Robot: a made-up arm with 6 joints. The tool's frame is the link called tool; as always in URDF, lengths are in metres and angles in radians. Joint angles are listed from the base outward. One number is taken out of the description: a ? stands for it. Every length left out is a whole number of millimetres.
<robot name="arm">
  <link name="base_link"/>
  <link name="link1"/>
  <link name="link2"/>
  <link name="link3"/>
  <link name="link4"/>
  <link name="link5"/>
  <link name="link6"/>
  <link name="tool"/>
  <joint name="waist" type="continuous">
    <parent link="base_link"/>
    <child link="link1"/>
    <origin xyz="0.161 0 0.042" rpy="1.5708 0 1.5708"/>
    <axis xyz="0 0 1"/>
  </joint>
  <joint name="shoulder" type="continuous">
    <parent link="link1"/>
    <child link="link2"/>
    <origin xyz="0.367 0.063 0" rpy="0 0 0"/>
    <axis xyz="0 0 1"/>
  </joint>
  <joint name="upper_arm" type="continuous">
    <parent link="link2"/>
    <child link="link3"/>
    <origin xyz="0.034 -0.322 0" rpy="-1.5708 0 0"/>
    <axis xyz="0 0 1"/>
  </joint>
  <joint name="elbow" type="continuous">
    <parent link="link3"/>
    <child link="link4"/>
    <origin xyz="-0.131 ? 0" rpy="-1.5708 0 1.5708"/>
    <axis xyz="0 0 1"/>
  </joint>
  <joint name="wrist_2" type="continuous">
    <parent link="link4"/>
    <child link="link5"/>
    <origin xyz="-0.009 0.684 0" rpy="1.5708 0 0"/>
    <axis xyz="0 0 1"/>
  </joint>
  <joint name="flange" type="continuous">
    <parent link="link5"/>
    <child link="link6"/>
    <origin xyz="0.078 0.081 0" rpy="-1.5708 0 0"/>
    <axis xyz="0 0 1"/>
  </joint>
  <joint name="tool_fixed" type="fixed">
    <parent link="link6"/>
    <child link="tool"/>
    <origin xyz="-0.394 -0.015 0" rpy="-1.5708 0 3.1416"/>
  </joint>
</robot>
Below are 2 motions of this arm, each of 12 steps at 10 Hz.
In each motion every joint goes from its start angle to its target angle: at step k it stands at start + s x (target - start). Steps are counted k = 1, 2, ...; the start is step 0. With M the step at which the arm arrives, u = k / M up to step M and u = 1 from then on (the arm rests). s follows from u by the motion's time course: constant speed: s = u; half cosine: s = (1 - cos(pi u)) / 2; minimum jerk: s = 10 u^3 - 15 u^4 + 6 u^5.
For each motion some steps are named. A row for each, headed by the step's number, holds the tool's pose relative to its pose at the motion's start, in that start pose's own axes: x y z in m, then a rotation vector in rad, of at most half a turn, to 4 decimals.
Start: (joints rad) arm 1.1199 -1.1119 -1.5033 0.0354 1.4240 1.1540
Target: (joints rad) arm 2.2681 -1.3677 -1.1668 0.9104 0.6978 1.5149
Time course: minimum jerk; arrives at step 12
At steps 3, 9, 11, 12:
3: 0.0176 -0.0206 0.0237 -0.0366 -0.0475 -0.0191
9: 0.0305 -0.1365 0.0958 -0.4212 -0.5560 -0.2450
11: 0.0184 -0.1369 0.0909 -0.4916 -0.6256 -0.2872
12: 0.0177 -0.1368 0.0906 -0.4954 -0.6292 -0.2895

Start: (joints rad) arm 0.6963 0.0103 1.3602 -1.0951 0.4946 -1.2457
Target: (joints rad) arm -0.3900 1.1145 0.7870 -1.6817 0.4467 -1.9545
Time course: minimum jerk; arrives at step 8
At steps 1, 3, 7, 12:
1: 0.0044 0.0101 -0.0052 0.0083 0.0155 0.0095
3: 0.0552 0.1904 -0.0813 0.1167 0.2638 0.1814
7: -0.0445 0.6831 -0.2238 0.1290 0.8932 0.7783
12: -0.0506 0.6915 -0.2266 0.1239 0.9061 0.7928

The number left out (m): 0.082
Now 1 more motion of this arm.
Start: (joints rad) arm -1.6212 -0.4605 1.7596 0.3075 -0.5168 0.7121
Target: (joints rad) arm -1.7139 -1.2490 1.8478 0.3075 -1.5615 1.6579
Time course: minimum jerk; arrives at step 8
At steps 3, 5, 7, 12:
3: -0.1335 -0.0792 0.2256 -0.2759 -0.0372 -0.1071
5: -0.2244 -0.0526 0.6187 -0.8093 -0.1277 -0.0041
7: -0.2228 0.0364 0.7958 -1.0956 -0.1868 0.2245
12: -0.2222 0.0429 0.8049 -1.1116 -0.1904 0.2426

